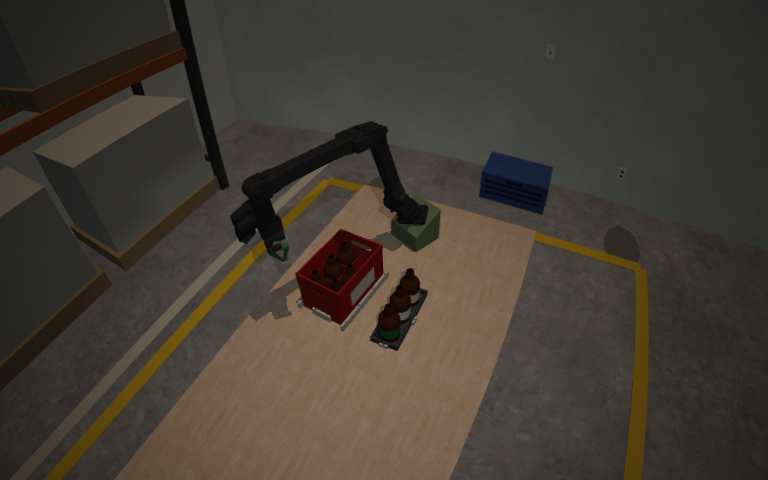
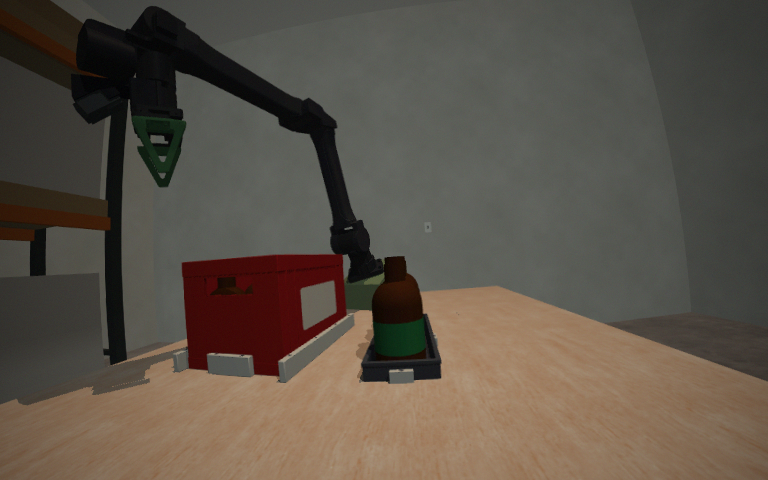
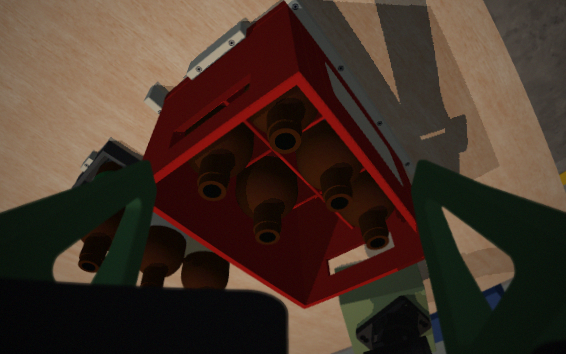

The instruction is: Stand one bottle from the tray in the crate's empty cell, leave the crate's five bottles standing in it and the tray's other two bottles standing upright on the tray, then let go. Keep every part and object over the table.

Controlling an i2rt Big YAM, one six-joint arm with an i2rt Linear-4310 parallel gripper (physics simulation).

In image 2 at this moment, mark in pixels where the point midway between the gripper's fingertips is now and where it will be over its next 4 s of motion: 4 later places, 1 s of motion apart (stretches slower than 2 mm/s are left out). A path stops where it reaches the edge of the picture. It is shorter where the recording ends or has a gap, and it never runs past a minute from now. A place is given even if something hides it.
My gripper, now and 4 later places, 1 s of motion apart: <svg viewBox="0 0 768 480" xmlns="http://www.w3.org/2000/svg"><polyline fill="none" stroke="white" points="163,180 165,189 256,186 342,177 320,192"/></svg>
